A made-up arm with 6 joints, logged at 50 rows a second.
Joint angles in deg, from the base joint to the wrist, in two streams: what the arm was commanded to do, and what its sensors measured. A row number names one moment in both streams.
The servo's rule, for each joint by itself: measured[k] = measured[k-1] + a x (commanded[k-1-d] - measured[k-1]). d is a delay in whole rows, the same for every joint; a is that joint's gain. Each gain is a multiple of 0.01, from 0.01 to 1. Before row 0 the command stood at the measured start. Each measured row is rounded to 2 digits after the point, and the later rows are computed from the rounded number. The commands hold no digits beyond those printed.
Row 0, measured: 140.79 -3.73 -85.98 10.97 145.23 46.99
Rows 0 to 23, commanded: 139.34 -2.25 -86.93 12.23 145.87 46.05; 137.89 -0.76 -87.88 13.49 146.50 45.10; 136.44 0.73 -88.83 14.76 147.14 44.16; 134.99 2.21 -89.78 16.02 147.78 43.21; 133.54 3.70 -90.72 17.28 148.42 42.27; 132.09 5.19 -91.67 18.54 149.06 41.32; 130.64 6.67 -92.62 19.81 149.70 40.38; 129.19 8.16 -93.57 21.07 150.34 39.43; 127.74 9.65 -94.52 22.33 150.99 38.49; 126.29 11.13 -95.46 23.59 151.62 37.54; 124.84 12.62 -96.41 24.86 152.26 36.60; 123.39 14.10 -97.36 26.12 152.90 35.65; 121.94 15.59 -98.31 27.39 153.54 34.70; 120.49 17.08 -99.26 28.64 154.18 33.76; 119.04 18.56 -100.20 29.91 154.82 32.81; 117.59 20.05 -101.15 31.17 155.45 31.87; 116.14 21.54 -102.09 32.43 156.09 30.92; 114.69 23.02 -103.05 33.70 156.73 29.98; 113.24 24.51 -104.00 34.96 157.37 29.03; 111.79 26.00 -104.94 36.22 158.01 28.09; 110.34 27.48 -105.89 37.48 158.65 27.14; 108.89 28.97 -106.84 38.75 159.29 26.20; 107.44 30.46 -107.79 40.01 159.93 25.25; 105.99 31.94 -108.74 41.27 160.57 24.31
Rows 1 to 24, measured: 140.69 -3.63 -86.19 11.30 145.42 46.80; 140.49 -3.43 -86.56 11.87 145.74 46.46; 140.21 -3.14 -87.06 12.62 146.16 46.00; 139.84 -2.77 -87.66 13.50 146.65 45.44; 139.40 -2.32 -88.33 14.48 147.18 44.81; 138.89 -1.79 -89.06 15.54 147.74 44.11; 138.31 -1.20 -89.84 16.65 148.33 43.36; 137.67 -0.54 -90.66 17.80 148.93 42.57; 136.97 0.17 -91.51 18.98 149.55 41.75; 136.22 0.94 -92.38 20.18 150.17 40.91; 135.42 1.76 -93.27 21.40 150.80 40.05; 134.58 2.62 -94.17 22.63 151.43 39.17; 133.70 3.53 -95.08 23.87 152.06 38.28; 132.78 4.48 -96.00 25.11 152.70 37.38; 131.82 5.47 -96.92 26.36 153.34 36.47; 130.82 6.49 -97.85 27.61 153.97 35.55; 129.79 7.54 -98.78 28.86 154.61 34.62; 128.73 8.62 -99.72 30.12 155.25 33.69; 127.65 9.73 -100.66 31.38 155.89 32.76; 126.54 10.87 -101.60 32.64 156.53 31.83; 125.41 12.03 -102.54 33.90 157.17 30.89; 124.25 13.22 -103.49 35.16 157.81 29.95; 123.07 14.43 -104.44 36.42 158.45 29.01; 121.87 15.66 -105.39 37.68 159.09 28.07
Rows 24 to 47, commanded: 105.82 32.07 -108.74 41.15 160.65 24.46; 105.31 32.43 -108.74 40.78 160.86 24.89; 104.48 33.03 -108.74 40.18 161.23 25.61; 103.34 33.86 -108.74 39.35 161.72 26.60; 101.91 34.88 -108.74 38.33 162.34 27.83; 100.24 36.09 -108.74 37.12 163.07 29.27; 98.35 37.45 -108.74 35.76 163.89 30.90; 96.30 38.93 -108.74 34.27 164.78 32.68; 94.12 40.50 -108.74 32.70 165.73 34.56; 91.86 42.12 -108.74 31.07 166.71 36.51; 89.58 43.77 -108.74 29.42 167.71 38.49; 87.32 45.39 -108.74 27.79 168.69 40.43; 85.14 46.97 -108.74 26.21 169.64 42.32; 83.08 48.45 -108.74 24.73 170.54 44.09; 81.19 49.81 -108.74 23.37 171.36 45.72; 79.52 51.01 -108.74 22.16 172.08 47.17; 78.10 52.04 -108.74 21.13 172.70 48.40; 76.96 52.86 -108.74 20.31 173.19 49.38; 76.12 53.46 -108.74 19.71 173.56 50.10; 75.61 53.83 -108.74 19.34 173.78 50.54; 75.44 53.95 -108.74 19.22 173.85 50.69; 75.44 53.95 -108.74 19.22 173.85 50.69; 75.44 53.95 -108.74 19.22 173.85 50.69; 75.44 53.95 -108.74 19.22 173.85 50.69
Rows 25 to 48, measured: 120.75 16.81 -106.13 38.58 159.56 27.35; 119.67 17.90 -106.70 39.15 159.95 26.86; 118.61 18.96 -107.15 39.42 160.33 26.61; 117.54 20.00 -107.50 39.40 160.75 26.61; 116.45 21.04 -107.77 39.12 161.23 26.85; 115.32 22.09 -107.98 38.60 161.78 27.33; 114.13 23.17 -108.15 37.86 162.41 28.04; 112.88 24.27 -108.28 36.93 163.12 28.97; 111.57 25.41 -108.38 35.83 163.90 30.09; 110.19 26.58 -108.46 34.59 164.74 31.37; 108.75 27.78 -108.52 33.25 165.63 32.79; 107.25 29.01 -108.57 31.83 166.55 34.32; 105.70 30.27 -108.61 30.37 167.48 35.92; 104.12 31.54 -108.64 28.90 168.40 37.55; 102.51 32.82 -108.66 27.46 169.29 39.18; 100.90 34.09 -108.68 26.08 170.13 40.78; 99.30 35.35 -108.69 24.79 170.90 42.30; 97.74 36.58 -108.70 23.63 171.59 43.72; 96.23 37.76 -108.71 22.61 172.18 45.00; 94.79 38.88 -108.72 21.76 172.66 46.11; 93.44 39.93 -108.72 21.10 173.02 47.03; 92.18 40.91 -108.72 20.61 173.27 47.76; 91.01 41.82 -108.72 20.25 173.44 48.35; 89.92 42.67 -108.72 19.98 173.56 48.82
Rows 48 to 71, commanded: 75.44 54.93 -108.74 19.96 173.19 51.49; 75.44 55.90 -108.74 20.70 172.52 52.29; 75.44 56.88 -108.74 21.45 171.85 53.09; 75.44 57.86 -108.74 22.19 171.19 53.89; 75.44 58.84 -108.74 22.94 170.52 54.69; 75.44 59.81 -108.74 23.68 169.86 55.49; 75.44 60.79 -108.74 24.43 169.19 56.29; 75.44 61.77 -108.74 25.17 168.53 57.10; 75.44 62.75 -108.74 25.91 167.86 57.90; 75.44 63.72 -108.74 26.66 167.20 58.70; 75.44 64.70 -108.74 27.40 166.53 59.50; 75.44 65.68 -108.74 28.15 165.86 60.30; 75.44 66.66 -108.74 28.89 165.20 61.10; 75.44 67.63 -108.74 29.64 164.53 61.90; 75.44 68.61 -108.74 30.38 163.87 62.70; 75.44 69.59 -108.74 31.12 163.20 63.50; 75.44 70.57 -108.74 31.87 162.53 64.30; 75.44 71.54 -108.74 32.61 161.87 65.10; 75.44 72.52 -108.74 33.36 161.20 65.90; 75.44 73.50 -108.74 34.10 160.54 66.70; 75.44 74.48 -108.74 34.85 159.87 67.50; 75.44 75.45 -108.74 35.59 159.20 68.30; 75.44 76.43 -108.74 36.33 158.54 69.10; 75.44 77.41 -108.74 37.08 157.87 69.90
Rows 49 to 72, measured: 88.91 43.53 -108.72 19.97 173.45 49.35; 87.97 44.40 -108.72 20.16 173.17 49.94; 87.09 45.27 -108.72 20.50 172.77 50.57; 86.27 46.15 -108.72 20.94 172.30 51.23; 85.51 47.04 -108.72 21.46 171.77 51.92; 84.81 47.93 -108.72 22.04 171.20 52.63; 84.15 48.83 -108.72 22.66 170.60 53.36; 83.54 49.74 -108.72 23.31 169.98 54.11; 82.97 50.65 -108.72 23.99 169.34 54.87; 82.44 51.56 -108.72 24.68 168.70 55.64; 81.95 52.48 -108.72 25.39 168.05 56.41; 81.49 53.40 -108.72 26.11 167.39 57.19; 81.07 54.33 -108.72 26.83 166.73 57.97; 80.68 55.26 -108.72 27.56 166.07 58.76; 80.31 56.19 -108.72 28.29 165.41 59.55; 79.97 57.13 -108.72 29.03 164.75 60.34; 79.65 58.07 -108.72 29.77 164.08 61.13; 79.36 59.01 -108.72 30.51 163.42 61.92; 79.09 59.96 -108.72 31.25 162.75 62.72; 78.83 60.91 -108.72 31.99 162.09 63.52; 78.59 61.86 -108.72 32.73 161.42 64.32; 78.37 62.81 -108.72 33.47 160.75 65.12; 78.16 63.76 -108.72 34.21 160.09 65.92; 77.97 64.72 -108.72 34.96 159.42 66.72
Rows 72 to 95, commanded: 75.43 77.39 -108.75 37.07 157.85 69.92; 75.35 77.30 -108.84 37.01 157.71 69.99; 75.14 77.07 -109.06 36.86 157.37 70.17; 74.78 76.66 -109.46 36.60 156.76 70.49; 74.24 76.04 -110.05 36.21 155.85 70.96; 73.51 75.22 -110.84 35.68 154.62 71.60; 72.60 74.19 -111.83 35.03 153.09 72.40; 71.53 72.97 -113.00 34.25 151.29 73.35; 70.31 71.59 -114.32 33.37 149.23 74.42; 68.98 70.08 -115.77 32.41 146.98 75.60; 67.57 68.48 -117.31 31.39 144.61 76.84; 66.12 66.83 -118.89 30.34 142.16 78.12; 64.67 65.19 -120.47 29.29 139.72 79.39; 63.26 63.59 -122.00 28.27 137.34 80.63; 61.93 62.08 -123.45 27.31 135.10 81.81; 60.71 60.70 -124.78 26.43 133.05 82.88; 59.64 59.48 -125.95 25.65 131.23 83.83; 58.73 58.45 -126.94 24.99 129.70 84.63; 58.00 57.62 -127.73 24.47 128.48 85.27; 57.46 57.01 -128.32 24.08 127.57 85.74; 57.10 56.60 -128.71 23.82 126.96 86.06; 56.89 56.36 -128.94 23.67 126.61 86.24; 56.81 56.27 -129.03 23.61 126.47 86.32; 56.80 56.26 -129.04 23.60 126.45 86.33
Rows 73 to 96, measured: 77.79 65.61 -108.73 35.51 158.95 67.36; 77.62 66.43 -108.75 35.90 158.58 67.89; 77.45 67.17 -108.82 36.15 158.22 68.35; 77.26 67.83 -108.96 36.27 157.78 68.78; 77.05 68.40 -109.20 36.25 157.20 69.22; 76.80 68.88 -109.56 36.10 156.43 69.70; 76.51 69.25 -110.06 35.82 155.43 70.24; 76.16 69.51 -110.71 35.41 154.19 70.86; 75.75 69.66 -111.50 34.88 152.70 71.57; 75.28 69.69 -112.44 34.24 150.98 72.38; 74.74 69.61 -113.51 33.50 149.07 73.27; 74.14 69.42 -114.69 32.68 147.00 74.24; 73.48 69.12 -115.96 31.80 144.82 75.27; 72.76 68.73 -117.29 30.88 142.58 76.34; 72.00 68.26 -118.65 29.95 140.34 77.43; 71.21 67.73 -120.00 29.03 138.15 78.52; 70.40 67.15 -121.31 28.15 136.07 79.58; 69.58 66.54 -122.55 27.33 134.16 80.59; 68.77 65.92 -123.69 26.59 132.46 81.53; 67.98 65.30 -124.71 25.94 130.99 82.37; 67.22 64.69 -125.59 25.39 129.78 83.11; 66.50 64.11 -126.33 24.94 128.83 83.74; 65.82 63.56 -126.92 24.59 128.12 84.26; 65.19 63.05 -127.39 24.33 127.62 84.67
